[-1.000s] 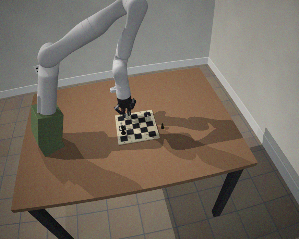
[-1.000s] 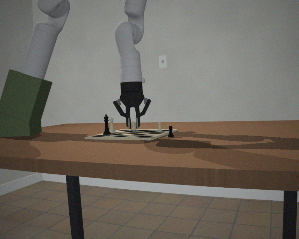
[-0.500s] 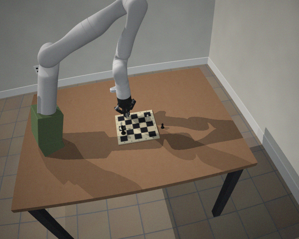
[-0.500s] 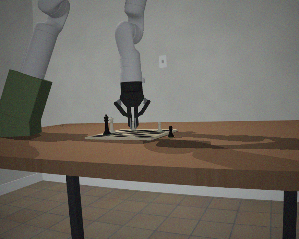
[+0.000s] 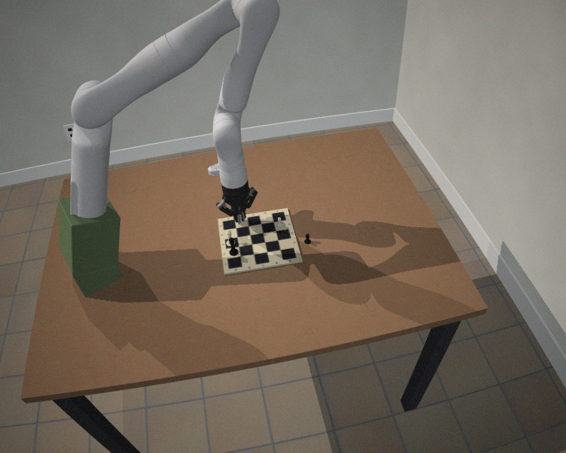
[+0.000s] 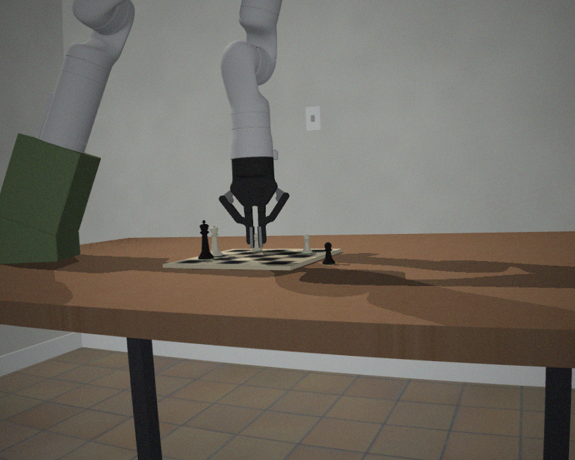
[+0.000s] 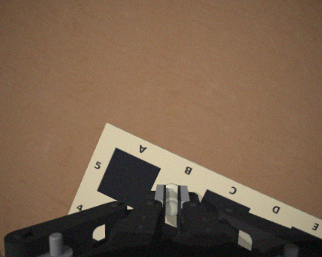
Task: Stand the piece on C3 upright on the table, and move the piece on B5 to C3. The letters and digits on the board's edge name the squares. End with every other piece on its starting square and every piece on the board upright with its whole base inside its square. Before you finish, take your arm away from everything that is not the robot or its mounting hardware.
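My gripper is now 30 mm short of the chessboard, 80 mm to the left of it and 30 mm above it. The rest, counted from my hand: tall white piece: 50 mm behind, 70 mm to the right; black pawn: 160 mm ahead, 140 mm to the right, 20 mm below; black king: 50 mm behind, 110 mm to the right, 10 mm above.
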